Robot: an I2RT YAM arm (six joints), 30 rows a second.
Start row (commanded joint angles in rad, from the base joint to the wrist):
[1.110, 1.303, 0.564, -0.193, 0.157, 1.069]
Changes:
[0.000, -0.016, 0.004, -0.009, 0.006, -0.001]
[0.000, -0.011, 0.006, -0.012, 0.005, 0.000]
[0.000, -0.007, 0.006, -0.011, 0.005, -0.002]
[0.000, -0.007, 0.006, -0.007, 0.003, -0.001]
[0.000, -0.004, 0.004, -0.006, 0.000, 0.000]
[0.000, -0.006, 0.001, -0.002, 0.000, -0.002]
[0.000, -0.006, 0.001, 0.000, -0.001, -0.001]
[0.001, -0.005, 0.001, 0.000, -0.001, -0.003]
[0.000, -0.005, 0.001, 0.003, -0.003, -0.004]
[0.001, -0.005, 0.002, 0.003, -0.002, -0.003]
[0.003, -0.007, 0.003, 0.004, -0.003, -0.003]
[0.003, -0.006, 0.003, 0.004, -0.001, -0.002]
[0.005, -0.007, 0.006, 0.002, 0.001, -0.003]
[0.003, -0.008, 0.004, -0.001, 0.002, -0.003]
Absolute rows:
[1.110, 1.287, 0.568, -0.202, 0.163, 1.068]
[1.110, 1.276, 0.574, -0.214, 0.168, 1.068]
[1.110, 1.269, 0.580, -0.225, 0.173, 1.066]
[1.110, 1.262, 0.586, -0.232, 0.176, 1.065]
[1.110, 1.258, 0.590, -0.238, 0.176, 1.065]
[1.110, 1.252, 0.591, -0.240, 0.176, 1.063]
[1.110, 1.246, 0.592, -0.240, 0.175, 1.062]
[1.111, 1.241, 0.593, -0.240, 0.174, 1.059]
[1.111, 1.236, 0.594, -0.237, 0.171, 1.055]
[1.112, 1.231, 0.596, -0.234, 0.169, 1.052]
[1.115, 1.224, 0.599, -0.230, 0.166, 1.049]
[1.118, 1.218, 0.602, -0.226, 0.165, 1.047]
[1.123, 1.211, 0.608, -0.224, 0.166, 1.044]
[1.126, 1.203, 0.612, -0.225, 0.168, 1.041]

